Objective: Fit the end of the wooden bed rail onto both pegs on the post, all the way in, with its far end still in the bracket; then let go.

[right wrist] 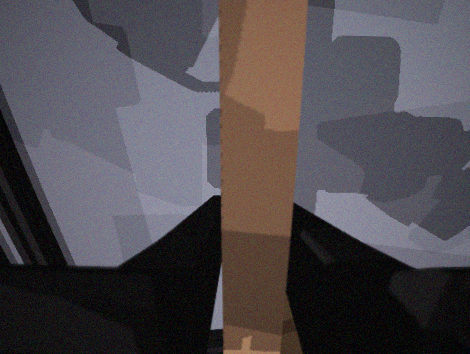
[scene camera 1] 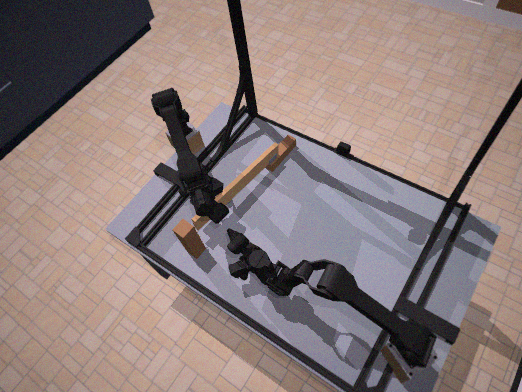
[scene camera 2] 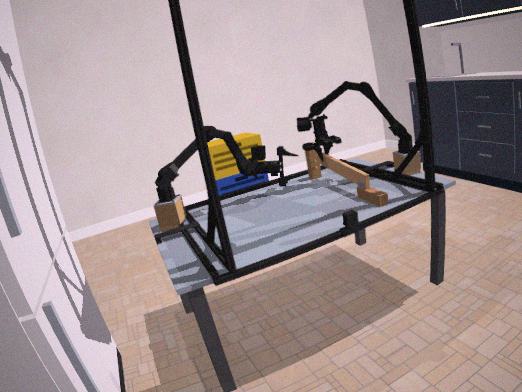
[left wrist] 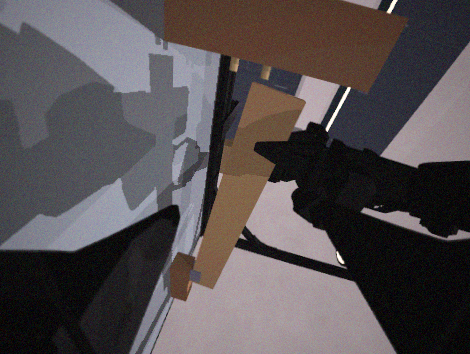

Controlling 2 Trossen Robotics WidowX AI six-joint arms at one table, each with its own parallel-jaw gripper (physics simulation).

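Frame: origin at the left arm's base, x right, y up, z back, level; centimetres.
Seen in the pictures: left gripper, fingertip midpoint: (scene camera 1: 234, 234) (scene camera 2: 299, 165) (left wrist: 249, 209); right gripper, fingertip midpoint: (right wrist: 247, 207) (scene camera 2: 324, 160) (left wrist: 255, 143); left arm's base at its link origin: (scene camera 1: 412, 351) (scene camera 2: 167, 199); right arm's base at its link origin: (scene camera 2: 406, 151).
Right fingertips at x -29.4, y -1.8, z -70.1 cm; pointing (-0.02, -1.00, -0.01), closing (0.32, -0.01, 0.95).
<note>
Offsets run from my right fingertips to a thing's middle. "*": to the spot under its first point.
The wooden bed rail @[dx +14.5, dy -1.0, dz -5.4 cm] (scene camera 1: 247, 177) (scene camera 2: 345, 169) (left wrist: 240, 200) (right wrist: 260, 175) slopes little and stands on edge. Its near end is apart from the upright post @[* dx -9.5, dy +3.4, dz +7.9 cm] (scene camera 1: 190, 239) (scene camera 2: 313, 162) (left wrist: 285, 42). In the left wrist view two pegs, one peg @[* dx -6.7, dy -4.1, dz +4.4 cm] (left wrist: 234, 64) and another peg (left wrist: 266, 72), show bare in that gap. The rail's far end is at the bracket @[* dx +41.7, dy -5.9, dz -14.5 cm] (scene camera 1: 289, 143) (scene camera 2: 374, 196) (left wrist: 181, 277); its seating depth is unclear. My right gripper (scene camera 2: 327, 150) (right wrist: 247, 207) is shut on the rail near the post end. My left gripper (scene camera 1: 232, 252) (left wrist: 249, 209) is open and empty, above the table beside the post.
A black frame (scene camera 1: 400, 175) (scene camera 2: 295, 258) edges the grey table, with tall uprights at its corners. A small black block @[* dx +57.6, dy -5.4, dz -0.4 cm] (scene camera 1: 343, 148) (scene camera 2: 350, 220) sits on one frame bar. The two arms reach in from opposite ends, and their grippers are close together near the post.
</note>
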